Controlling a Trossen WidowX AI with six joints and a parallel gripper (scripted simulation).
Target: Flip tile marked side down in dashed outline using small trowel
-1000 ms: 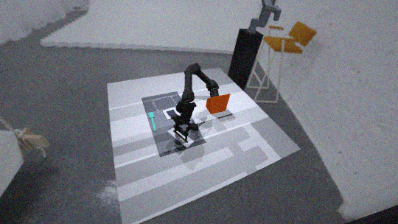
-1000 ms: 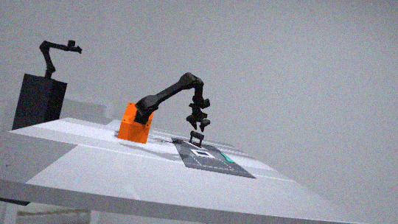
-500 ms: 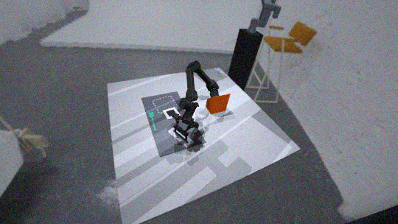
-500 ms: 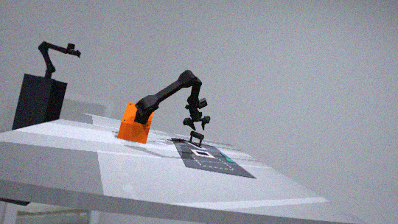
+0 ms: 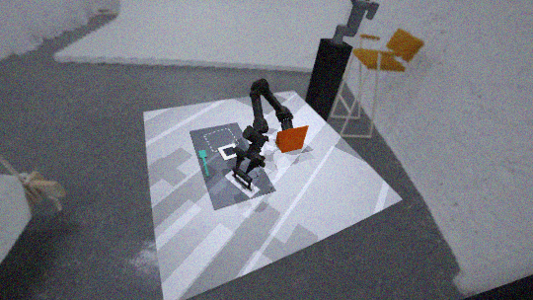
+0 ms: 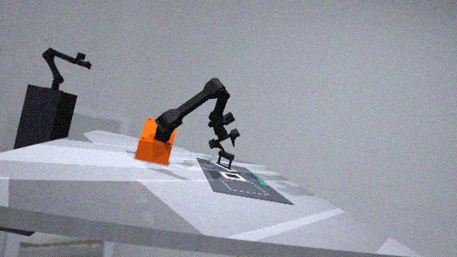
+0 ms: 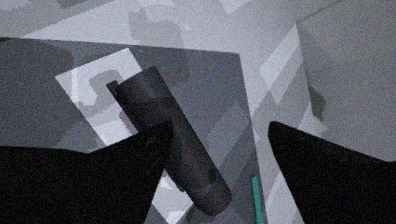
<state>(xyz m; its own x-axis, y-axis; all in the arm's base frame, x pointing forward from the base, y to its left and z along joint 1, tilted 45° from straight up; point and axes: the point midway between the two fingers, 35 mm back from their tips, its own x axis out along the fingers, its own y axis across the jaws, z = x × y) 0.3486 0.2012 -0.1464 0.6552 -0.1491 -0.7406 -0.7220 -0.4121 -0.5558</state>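
Now: the dark mat 220 mm to the right of my gripper tip, 130 mm below it and 30 mm ahead of it. Also, from my gripper tip: teal trowel: 230 mm to the right, 170 mm ahead, 110 mm below; tile: 260 mm to the right, 110 mm below, 10 mm ahead.
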